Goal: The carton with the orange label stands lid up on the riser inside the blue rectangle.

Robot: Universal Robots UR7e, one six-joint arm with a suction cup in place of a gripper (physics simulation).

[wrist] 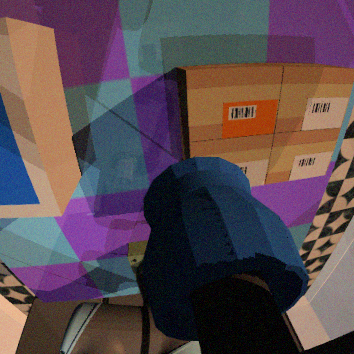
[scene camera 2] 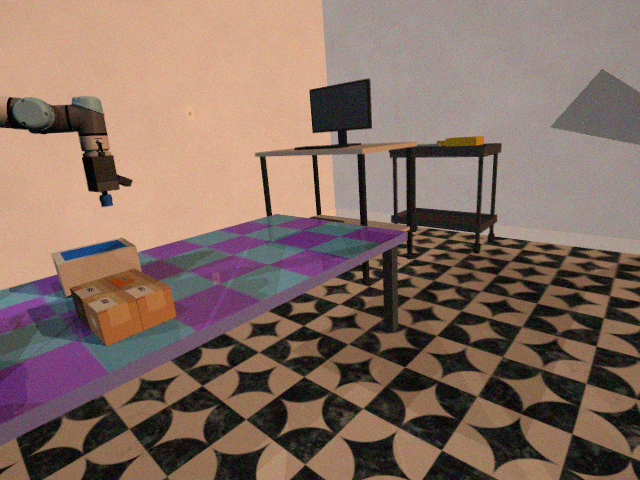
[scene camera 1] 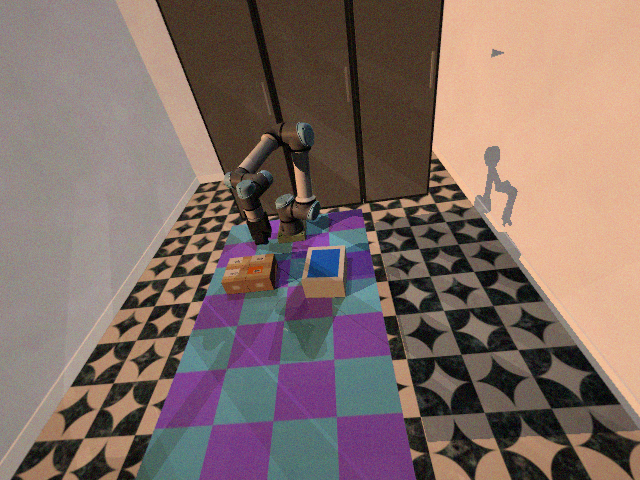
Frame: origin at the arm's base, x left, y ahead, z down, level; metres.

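Seen in the pictures: hand, tool point: [wrist: 198,206] [scene camera 2: 107,205] [scene camera 1: 265,242]; arm's base, link origin: [scene camera 1: 292,228].
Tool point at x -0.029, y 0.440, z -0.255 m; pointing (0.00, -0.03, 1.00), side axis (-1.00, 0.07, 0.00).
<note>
Pixels of each thing's middle, then the offset from my tool point to it. Level surfaces: height alone.
- carton with the orange label, body centre: [wrist: 223,97] [scene camera 2: 130,291] [scene camera 1: 261,278] dx -0.098, dy -0.018, dz +0.255 m
- pale riser, body centre: [scene camera 2: 97,264] [scene camera 1: 326,270] dx +0.254, dy -0.016, dz +0.241 m
- blue rectangle, body centre: [scene camera 2: 93,249] [scene camera 1: 324,262] dx +0.254, dy -0.016, dz +0.181 m
- teal checked table, surface height: dz +0.301 m
The carton with the orange label [scene camera 1: 255,270] [scene camera 2: 122,281] [wrist: 250,118] stands in a tight block with several brown cartons with white labels; its orange label faces up. Beside the block, apart from it, stands the pale riser [scene camera 1: 324,289] [scene camera 2: 105,264] [wrist: 40,125], with the blue rectangle [scene camera 1: 324,262] [scene camera 2: 93,250] [wrist: 12,165] on its top. My gripper [scene camera 1: 262,242] [scene camera 2: 106,201] [wrist: 197,192], a blue suction cup, is open and holds nothing. It hangs well above the table, near the base side of the carton block. In the wrist view the cup hides part of a white-labelled carton.
The cartons and riser stand on a purple and teal checked table [scene camera 1: 305,390] [scene camera 2: 222,304]. A dark cabinet [scene camera 1: 315,77] stands behind the arm. A desk [scene camera 2: 279,151] with a monitor [scene camera 2: 341,106] and a trolley [scene camera 2: 480,201] with a yellow object [scene camera 2: 465,141] stand beyond the table.
</note>
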